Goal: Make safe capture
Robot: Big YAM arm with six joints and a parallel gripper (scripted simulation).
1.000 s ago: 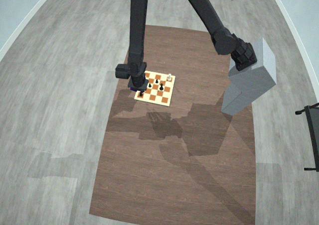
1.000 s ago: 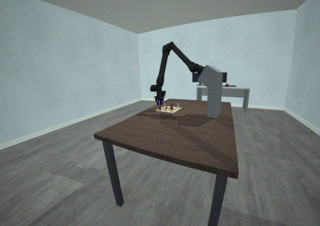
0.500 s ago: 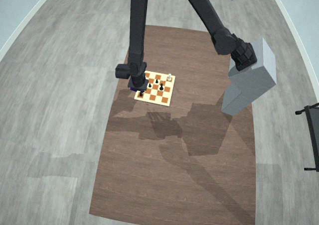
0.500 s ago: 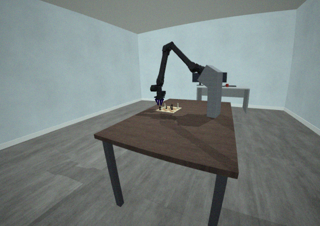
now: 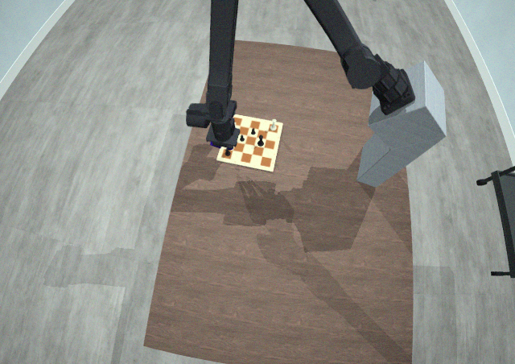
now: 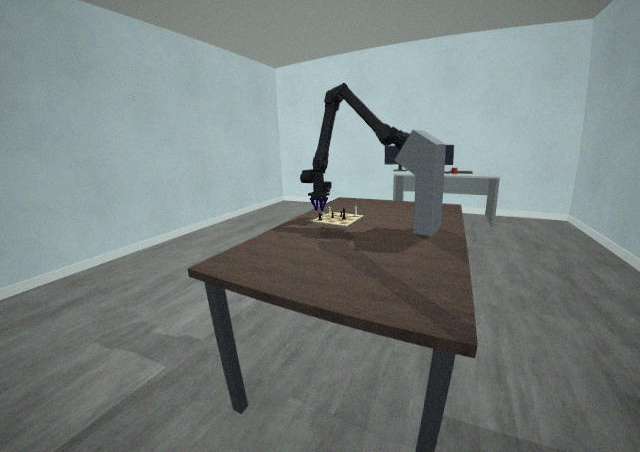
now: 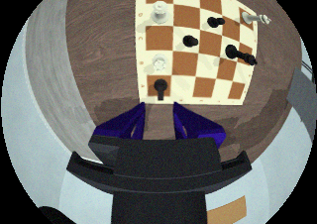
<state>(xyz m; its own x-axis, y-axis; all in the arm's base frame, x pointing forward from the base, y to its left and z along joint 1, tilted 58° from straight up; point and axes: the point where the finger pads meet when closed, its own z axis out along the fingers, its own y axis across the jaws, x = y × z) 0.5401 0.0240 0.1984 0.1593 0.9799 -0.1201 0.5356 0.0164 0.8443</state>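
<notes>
The chessboard lies 9 cm behind my hand, 6 cm below it and 5 cm to the right of it.
</notes>
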